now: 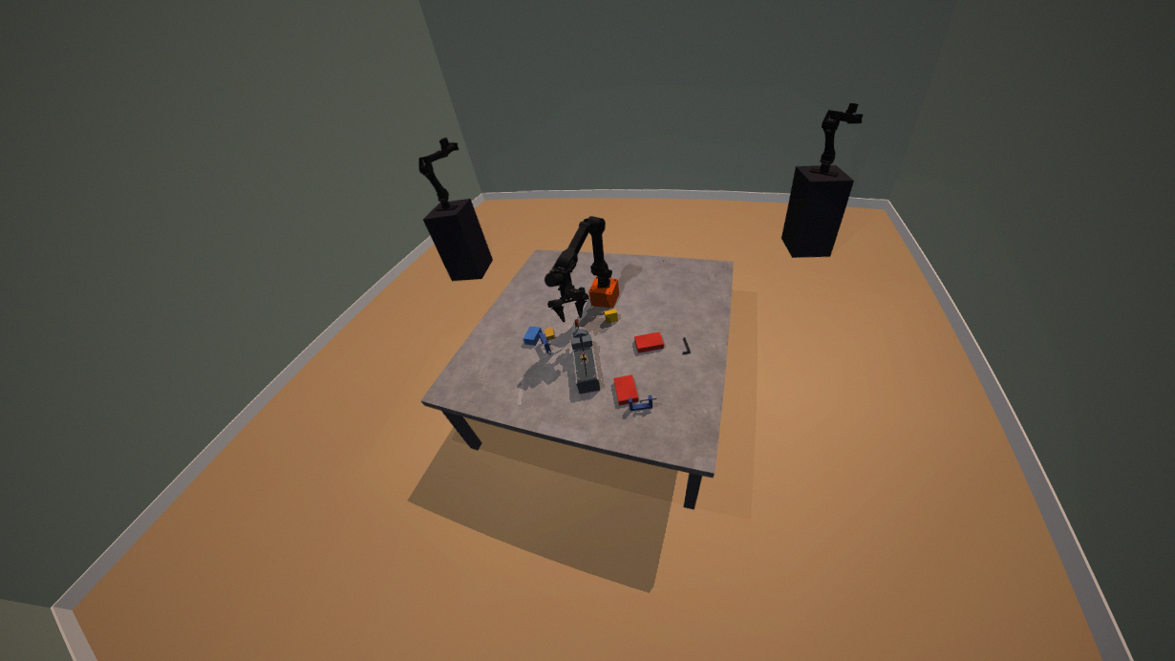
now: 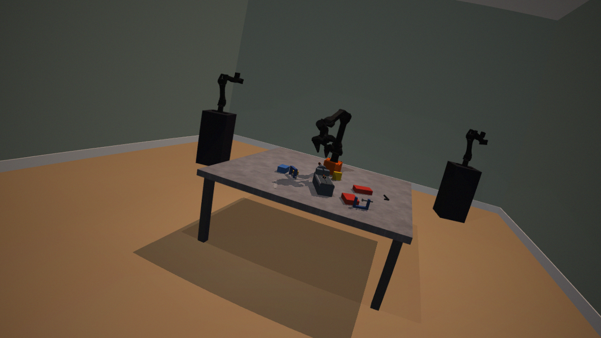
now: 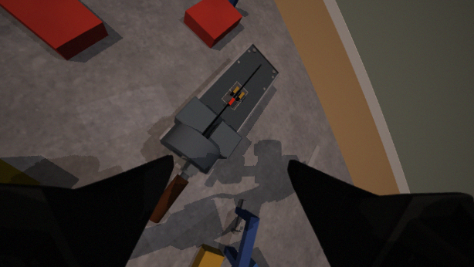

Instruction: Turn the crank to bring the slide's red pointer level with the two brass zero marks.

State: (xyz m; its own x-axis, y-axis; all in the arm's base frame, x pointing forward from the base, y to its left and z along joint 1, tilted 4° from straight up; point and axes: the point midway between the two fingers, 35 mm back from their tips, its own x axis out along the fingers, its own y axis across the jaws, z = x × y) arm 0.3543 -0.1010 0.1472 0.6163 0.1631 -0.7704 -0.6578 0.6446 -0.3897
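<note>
My gripper tip is 80 mm above the brown crank handle and 60 mm past it. The rest, counted from my gripper tip: yellow cube 200 mm behind, 170 mm below, 140 mm to the left; red pointer 110 mm below, 100 mm ahead, 40 mm to the left; blue block 250 mm to the right, 180 mm below, 90 mm behind.
</note>
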